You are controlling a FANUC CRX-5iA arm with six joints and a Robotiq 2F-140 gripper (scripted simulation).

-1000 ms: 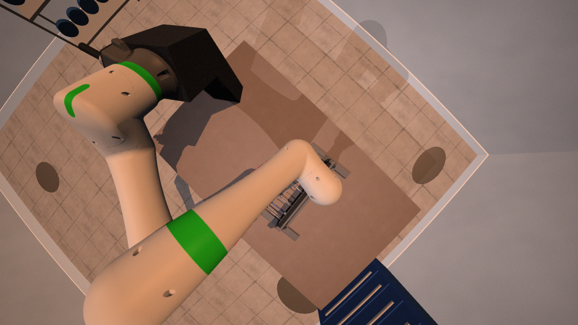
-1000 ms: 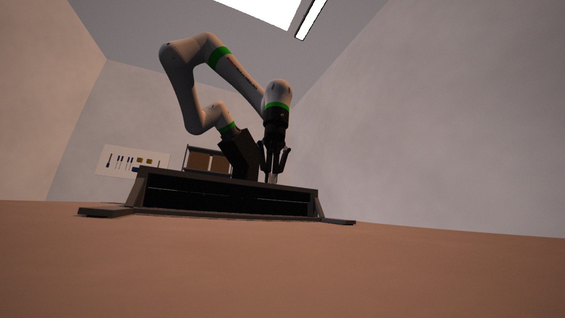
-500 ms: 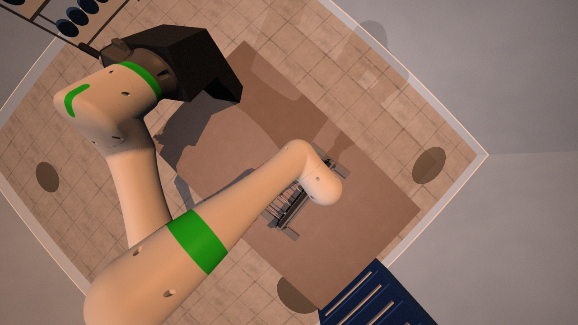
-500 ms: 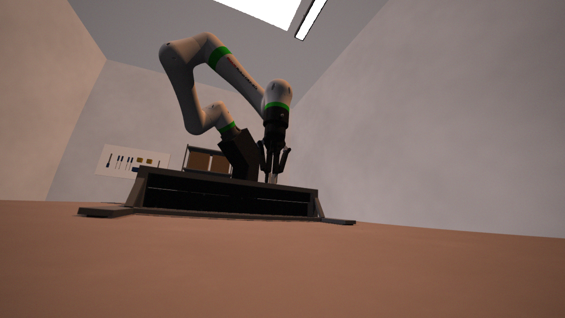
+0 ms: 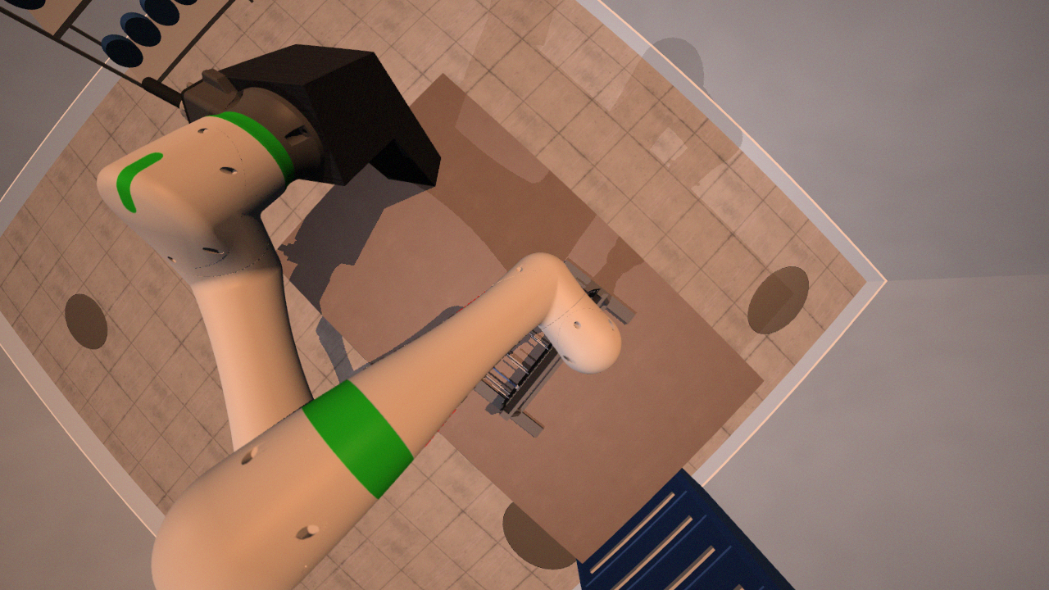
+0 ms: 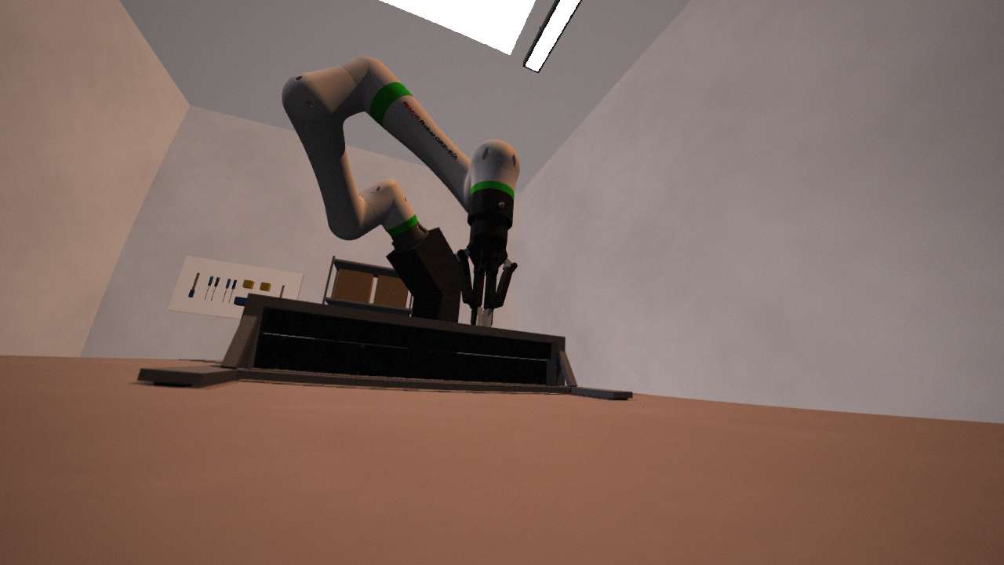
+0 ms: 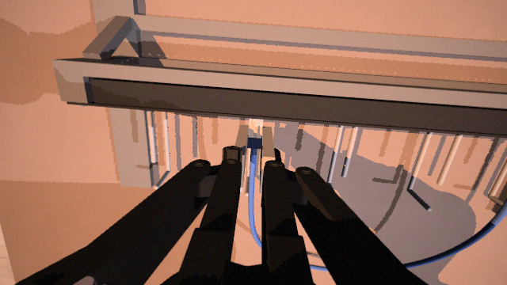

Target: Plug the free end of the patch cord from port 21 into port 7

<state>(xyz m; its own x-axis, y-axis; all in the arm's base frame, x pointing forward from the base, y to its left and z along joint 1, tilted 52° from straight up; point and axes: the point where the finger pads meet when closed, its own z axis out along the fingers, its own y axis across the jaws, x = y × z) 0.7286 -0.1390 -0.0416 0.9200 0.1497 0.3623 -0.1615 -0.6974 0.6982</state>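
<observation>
My gripper is now 1 cm short of the plug and 3 cm above it.
</observation>
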